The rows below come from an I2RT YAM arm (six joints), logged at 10 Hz.
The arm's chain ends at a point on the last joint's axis. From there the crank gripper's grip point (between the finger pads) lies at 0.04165 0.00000 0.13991 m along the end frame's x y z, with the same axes.
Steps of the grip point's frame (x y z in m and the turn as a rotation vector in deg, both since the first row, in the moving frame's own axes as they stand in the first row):
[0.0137, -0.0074, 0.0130, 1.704, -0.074, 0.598]
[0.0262, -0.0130, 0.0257, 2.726, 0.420, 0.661]
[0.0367, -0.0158, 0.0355, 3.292, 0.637, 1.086]
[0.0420, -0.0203, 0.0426, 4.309, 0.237, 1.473]
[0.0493, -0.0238, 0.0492, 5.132, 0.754, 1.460]
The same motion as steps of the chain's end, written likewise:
[0.0139, -0.0037, 0.0130, 1.704, -0.074, 0.598]
[0.0251, -0.0068, 0.0262, 2.726, 0.420, 0.661]
[0.0351, -0.0086, 0.0362, 3.292, 0.637, 1.086]
[0.0413, -0.0109, 0.0431, 4.309, 0.237, 1.473]
[0.0473, -0.0124, 0.0503, 5.132, 0.754, 1.460]

